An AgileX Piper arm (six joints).
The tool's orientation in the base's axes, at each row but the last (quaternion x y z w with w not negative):
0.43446 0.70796 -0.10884 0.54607
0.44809 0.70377 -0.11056 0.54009
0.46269 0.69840 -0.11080 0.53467
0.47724 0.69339 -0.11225 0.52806
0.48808 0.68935 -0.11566 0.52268
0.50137 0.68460 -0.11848 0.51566
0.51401 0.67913 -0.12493 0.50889
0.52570 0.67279 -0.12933 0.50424
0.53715 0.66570 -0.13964 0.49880
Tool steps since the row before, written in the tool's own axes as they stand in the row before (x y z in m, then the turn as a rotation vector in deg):
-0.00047 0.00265 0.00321 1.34 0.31 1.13
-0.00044 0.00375 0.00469 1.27 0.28 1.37
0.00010 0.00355 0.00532 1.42 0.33 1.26
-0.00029 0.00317 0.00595 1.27 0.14 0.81
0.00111 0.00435 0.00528 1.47 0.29 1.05
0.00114 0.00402 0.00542 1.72 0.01 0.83
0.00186 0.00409 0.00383 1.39 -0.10 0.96
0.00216 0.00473 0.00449 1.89 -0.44 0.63
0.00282 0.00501 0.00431 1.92 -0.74 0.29
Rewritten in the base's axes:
0.00414 -0.00066 0.00004 0.96 0.14 -1.49
0.00592 -0.00107 -0.00023 1.10 -0.07 -1.54
0.00614 -0.00146 -0.00103 1.06 0.11 -1.60
0.00619 -0.00244 -0.00113 0.63 0.23 -1.36
0.00669 -0.00076 -0.00165 0.90 0.25 -1.57
0.00647 -0.00115 -0.00190 0.55 0.41 -1.78
0.00562 0.00021 -0.00181 0.52 0.08 -1.61
0.00653 0.00004 -0.00213 0.09 0.46 -1.98
0.00671 0.00044 -0.00254 -0.34 0.61 -1.96

